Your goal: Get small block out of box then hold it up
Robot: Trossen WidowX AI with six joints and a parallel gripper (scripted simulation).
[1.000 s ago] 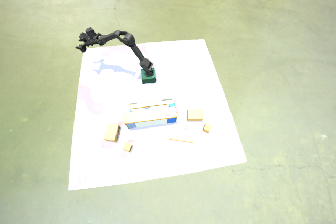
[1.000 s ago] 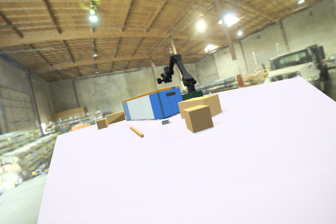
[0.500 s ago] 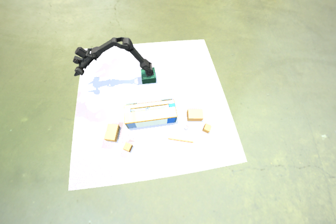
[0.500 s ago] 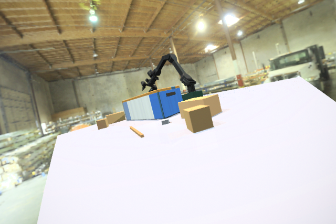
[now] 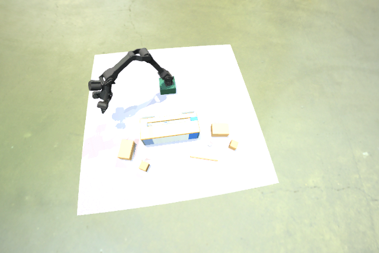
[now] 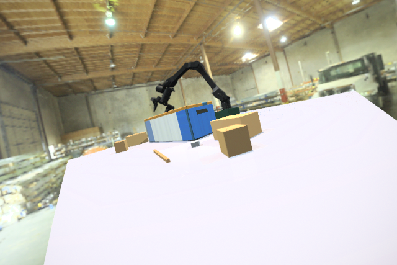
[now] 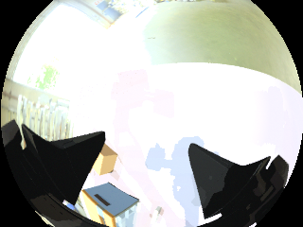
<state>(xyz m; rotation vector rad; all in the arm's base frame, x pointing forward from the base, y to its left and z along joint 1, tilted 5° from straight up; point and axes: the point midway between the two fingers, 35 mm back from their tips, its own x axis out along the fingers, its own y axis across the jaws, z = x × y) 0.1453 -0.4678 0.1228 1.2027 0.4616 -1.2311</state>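
My gripper tip is now 360 mm to the right of the blue piece, 200 mm short of it and 70 mm above it. The rest, counted from my gripper tip: small grey block: 620 mm to the left, 400 mm ahead, 150 mm below; then clear-fronted box: 390 mm to the left, 190 mm ahead, 90 mm below; then thin tan stick: 550 mm to the left, 480 mm ahead, 150 mm below.
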